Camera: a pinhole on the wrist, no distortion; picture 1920 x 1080 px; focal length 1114.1 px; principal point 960.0 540.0 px. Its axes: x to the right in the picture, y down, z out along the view. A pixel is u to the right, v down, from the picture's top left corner.
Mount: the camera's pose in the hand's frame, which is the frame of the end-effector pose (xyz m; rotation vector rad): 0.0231 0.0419 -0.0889 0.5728 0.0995 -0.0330
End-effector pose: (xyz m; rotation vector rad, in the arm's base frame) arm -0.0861 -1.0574 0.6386 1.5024 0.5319 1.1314
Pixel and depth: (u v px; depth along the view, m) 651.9 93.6 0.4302
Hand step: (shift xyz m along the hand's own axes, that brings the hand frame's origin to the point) -0.0689 -0.3359 0.1899
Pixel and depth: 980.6 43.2 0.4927
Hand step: 0.0610 -0.4100 0.2034
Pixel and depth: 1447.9 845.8 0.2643
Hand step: 0.1649 -0.0410 0.1592
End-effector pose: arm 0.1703 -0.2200 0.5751 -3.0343 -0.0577 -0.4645
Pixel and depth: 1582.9 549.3 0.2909
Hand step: 0.2097 -0.1145 0.1387
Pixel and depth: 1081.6 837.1 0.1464
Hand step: 0.0537 -0.0048 0.0529
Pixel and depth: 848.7 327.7 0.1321
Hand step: 0.0197 -0.0509 0.0093
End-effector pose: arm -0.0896 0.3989 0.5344 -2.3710 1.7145 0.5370
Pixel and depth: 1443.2 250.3 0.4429
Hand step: 0.2449 -0.2958 0.1993
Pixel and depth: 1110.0 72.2 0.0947
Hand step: 0.0415 -0.0429 -0.0325
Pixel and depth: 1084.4 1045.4 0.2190
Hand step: 0.0718 0.0064 0.1452
